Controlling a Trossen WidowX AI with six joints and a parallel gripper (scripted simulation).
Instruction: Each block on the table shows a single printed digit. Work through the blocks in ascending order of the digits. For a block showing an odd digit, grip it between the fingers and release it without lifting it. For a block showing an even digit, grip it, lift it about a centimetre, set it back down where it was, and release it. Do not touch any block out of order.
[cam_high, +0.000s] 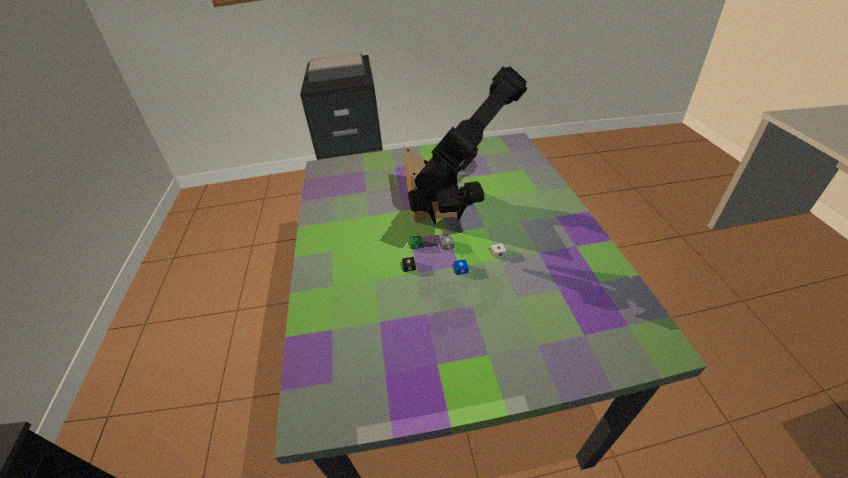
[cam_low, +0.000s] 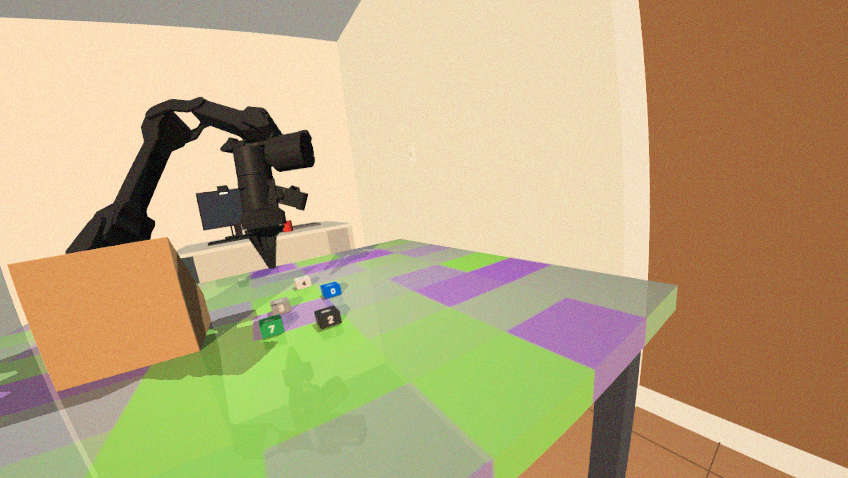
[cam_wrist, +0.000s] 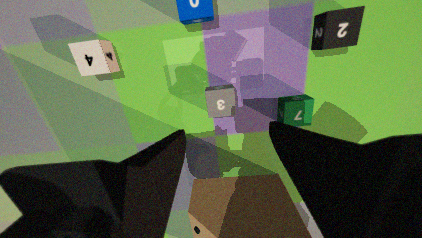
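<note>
My gripper tip is now 8 cm short of the white block, 12 cm to the right of it and 8 cm above it. From my gripper tip the other things lie so: grey block (8 cm below); then blue block (10 cm ahead, 8 cm below); then green block (3 cm behind, 8 cm to the right, 8 cm below).
</note>
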